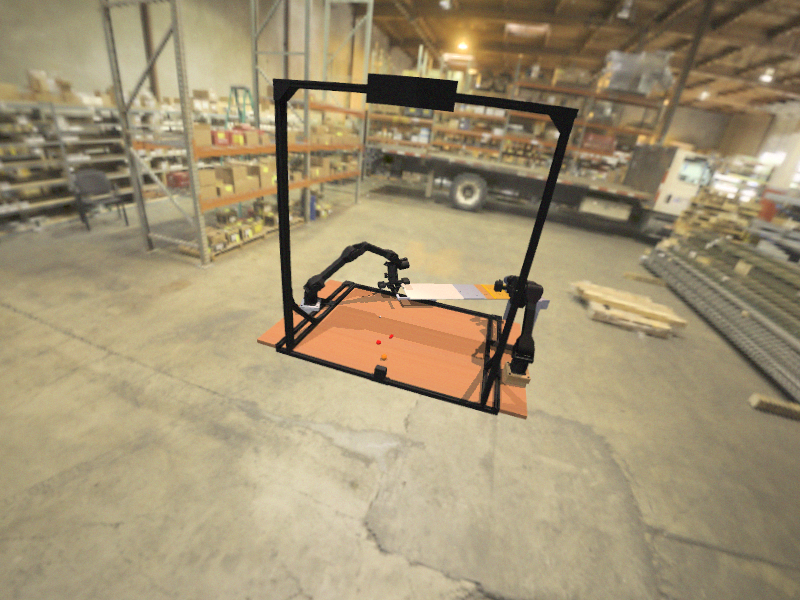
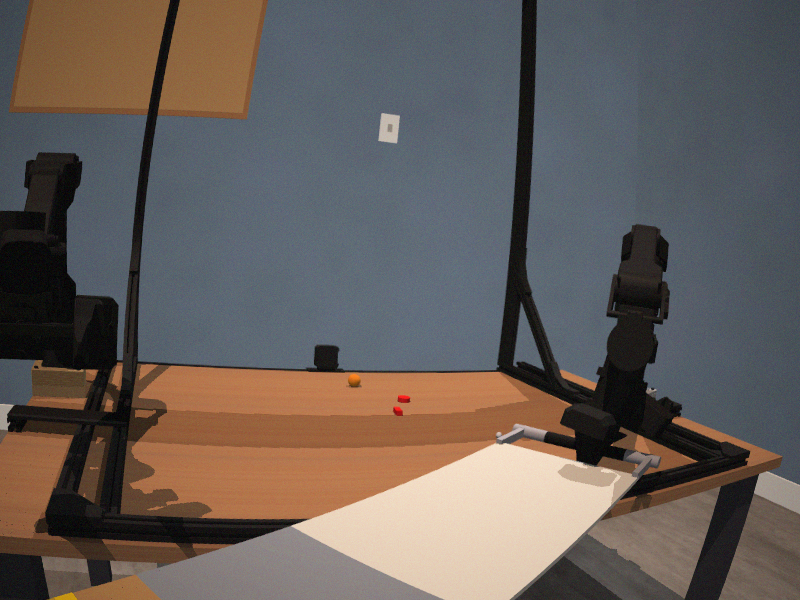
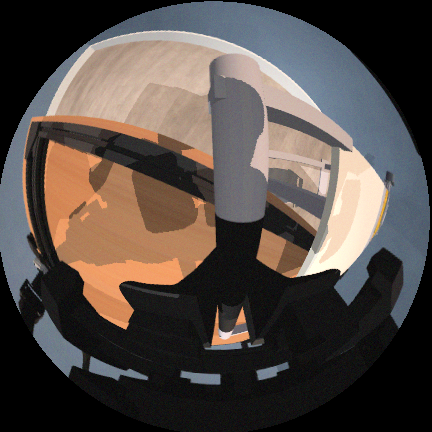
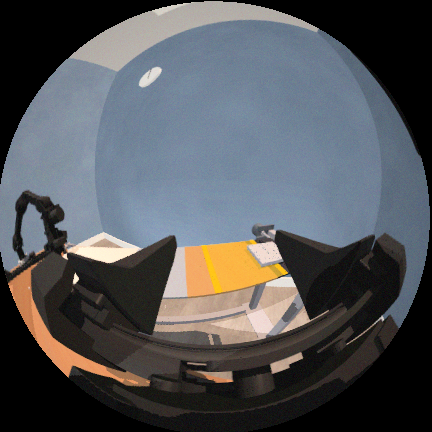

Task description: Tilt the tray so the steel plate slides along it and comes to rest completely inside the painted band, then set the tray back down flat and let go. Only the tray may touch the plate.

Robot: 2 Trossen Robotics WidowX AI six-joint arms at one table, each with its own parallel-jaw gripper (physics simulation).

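Note:
The long tray (image 1: 436, 291) (image 2: 452, 516) (image 3: 352, 210) (image 4: 176, 275) has cream, grey and orange stretches; its tilt is hard to judge. My left gripper (image 1: 395, 291) (image 2: 586, 452) (image 3: 226, 249) is shut on the dark grip of the tray handle (image 2: 558, 441) (image 3: 239, 175) at the cream end. The painted band (image 4: 232, 267) is orange-yellow between brighter yellow lines. The speckled steel plate (image 4: 265, 253) lies flat at its far right, by the farther line; a finger hides its right part, so I cannot tell whether it is wholly inside. My right gripper (image 4: 226, 238) is open and empty, apart from the tray.
The wooden table (image 1: 413, 361) (image 2: 258, 471) carries a black frame (image 1: 284, 213) (image 2: 524, 193). An orange ball (image 1: 383, 357) (image 2: 354, 380) and small red pieces (image 1: 378, 342) (image 2: 403, 399) lie on it. A second handle (image 4: 261, 231) stands beyond the plate. Grey supports (image 4: 257, 296) show below the tray.

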